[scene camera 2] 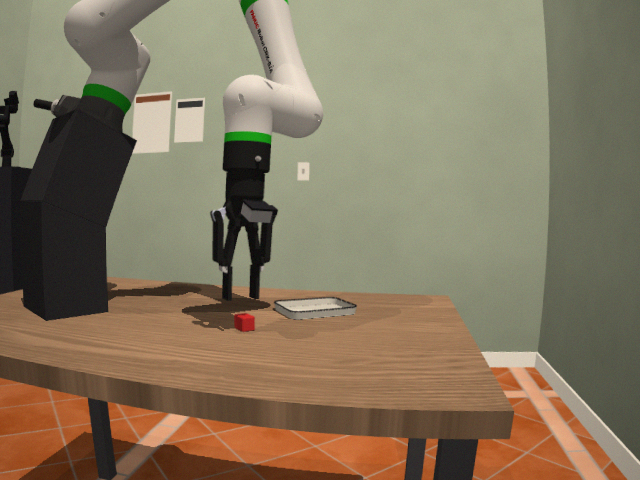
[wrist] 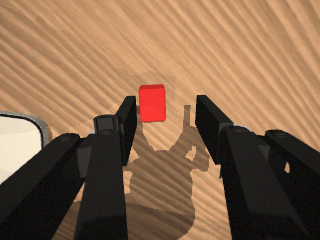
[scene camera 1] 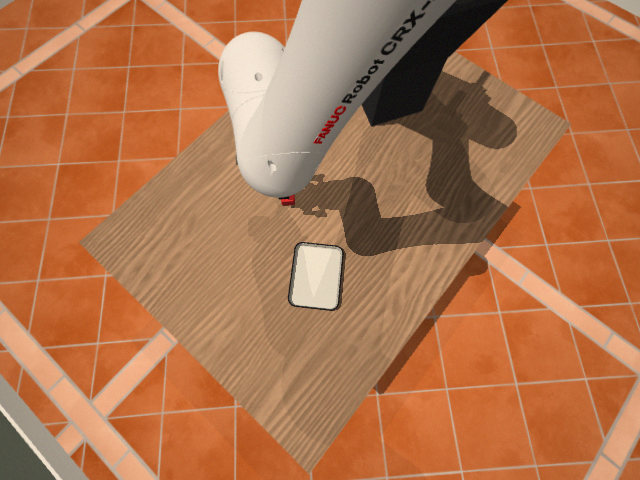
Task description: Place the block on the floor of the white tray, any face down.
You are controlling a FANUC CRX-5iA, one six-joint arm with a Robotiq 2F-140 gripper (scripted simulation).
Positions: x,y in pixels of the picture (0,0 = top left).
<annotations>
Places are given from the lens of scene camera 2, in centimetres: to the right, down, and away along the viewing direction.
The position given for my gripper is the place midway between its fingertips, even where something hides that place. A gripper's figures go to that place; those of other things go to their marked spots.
my gripper [scene camera 2: 240,298]: -16, 12, 94
white tray [scene camera 2: 311,304]: -2, 16, 120
</annotations>
